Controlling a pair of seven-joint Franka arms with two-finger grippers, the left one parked.
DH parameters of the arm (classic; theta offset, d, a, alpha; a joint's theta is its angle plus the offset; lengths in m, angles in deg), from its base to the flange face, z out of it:
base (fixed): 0 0 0 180
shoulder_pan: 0 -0.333 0 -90
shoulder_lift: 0 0 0 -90
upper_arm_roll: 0 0.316 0.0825 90
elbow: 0 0 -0.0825 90
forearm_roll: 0 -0.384 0 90
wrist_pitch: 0 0 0.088 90
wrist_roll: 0 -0.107 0 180
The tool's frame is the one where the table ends.
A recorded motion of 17 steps. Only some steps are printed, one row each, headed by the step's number.
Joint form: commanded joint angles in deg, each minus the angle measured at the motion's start. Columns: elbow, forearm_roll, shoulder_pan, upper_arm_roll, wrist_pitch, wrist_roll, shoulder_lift.
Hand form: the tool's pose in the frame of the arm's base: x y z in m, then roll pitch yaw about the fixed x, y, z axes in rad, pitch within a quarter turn. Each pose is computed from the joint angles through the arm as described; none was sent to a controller.
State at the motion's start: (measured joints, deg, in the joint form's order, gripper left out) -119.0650 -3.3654 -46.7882 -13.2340 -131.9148 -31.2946 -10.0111
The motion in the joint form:
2: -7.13 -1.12 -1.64 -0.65 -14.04 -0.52 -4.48
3: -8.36 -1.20 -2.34 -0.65 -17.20 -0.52 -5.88
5: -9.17 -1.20 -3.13 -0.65 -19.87 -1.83 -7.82
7: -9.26 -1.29 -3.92 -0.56 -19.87 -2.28 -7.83
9: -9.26 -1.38 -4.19 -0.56 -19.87 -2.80 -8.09
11: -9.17 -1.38 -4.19 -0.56 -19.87 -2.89 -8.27
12: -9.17 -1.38 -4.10 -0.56 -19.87 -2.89 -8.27
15: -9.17 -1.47 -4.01 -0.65 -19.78 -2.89 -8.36
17: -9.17 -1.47 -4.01 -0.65 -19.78 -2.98 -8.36
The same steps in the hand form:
2: 0.4645 0.3197 0.2791 -3.0966 -0.0912 -0.0067
3: 0.4584 0.3223 0.2627 -3.0976 -0.1040 0.0040
5: 0.4520 0.3257 0.2434 -3.1042 -0.1090 -0.0042
7: 0.4465 0.3322 0.2427 -3.1034 -0.1065 0.0018
9: 0.4447 0.3339 0.2402 -3.1052 -0.1029 -0.0036
11: 0.4449 0.3341 0.2391 -3.1066 -0.1021 -0.0049
12: 0.4455 0.3334 0.2391 -3.1066 -0.1021 -0.0065
15: 0.4463 0.3317 0.2382 -3.1082 -0.0997 -0.0107
17: 0.4463 0.3317 0.2382 -3.1081 -0.0997 -0.0123

